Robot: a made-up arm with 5 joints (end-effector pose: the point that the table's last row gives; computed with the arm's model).
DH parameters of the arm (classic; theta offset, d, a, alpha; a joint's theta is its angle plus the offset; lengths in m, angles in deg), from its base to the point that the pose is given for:
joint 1: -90 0.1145 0.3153 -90
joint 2: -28.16 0 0.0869 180
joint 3: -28.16 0.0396 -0.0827 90
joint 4: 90 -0.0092 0.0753 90
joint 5: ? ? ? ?
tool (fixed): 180 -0.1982 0 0
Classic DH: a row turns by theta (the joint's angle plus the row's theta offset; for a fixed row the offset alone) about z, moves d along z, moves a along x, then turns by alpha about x.
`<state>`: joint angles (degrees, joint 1 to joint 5).
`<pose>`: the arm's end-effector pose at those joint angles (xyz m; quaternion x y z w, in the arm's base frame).
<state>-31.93 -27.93 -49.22 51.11 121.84</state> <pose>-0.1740 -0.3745 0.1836 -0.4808 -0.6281 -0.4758 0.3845</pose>
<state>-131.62 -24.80 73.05 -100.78 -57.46</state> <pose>-0.2694 0.2034 0.3974 0.3758 0.8976 0.0068 0.2303</pose>
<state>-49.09 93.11 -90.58 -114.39 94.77</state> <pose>-0.4825 -0.3050 0.1138 -0.0844 0.6497 0.1174 0.7463</pose>
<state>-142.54 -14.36 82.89 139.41 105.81</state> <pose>-0.1352 0.4358 0.1855 0.7844 -0.4219 -0.3473 0.2934</pose>
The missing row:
joint 5: 0 0.0095 0.1176 90
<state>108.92 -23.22 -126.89 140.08 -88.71</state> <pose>0.4679 0.3359 0.4131 0.2024 -0.8794 0.4300 0.0274</pose>
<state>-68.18 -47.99 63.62 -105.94 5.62</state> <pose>-0.4503 -0.1986 0.3476 -0.0335 0.7990 0.1837 0.5716</pose>
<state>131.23 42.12 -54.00 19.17 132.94</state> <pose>0.2808 0.3776 0.1117 0.5841 -0.0553 0.0471 0.8085</pose>
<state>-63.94 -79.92 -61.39 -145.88 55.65</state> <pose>-0.2514 -0.0646 -0.0250 0.3387 -0.2102 0.5530 0.7317</pose>
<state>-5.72 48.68 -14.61 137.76 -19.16</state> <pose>0.1239 -0.1690 0.2525 0.3448 0.5171 -0.7617 0.1832</pose>
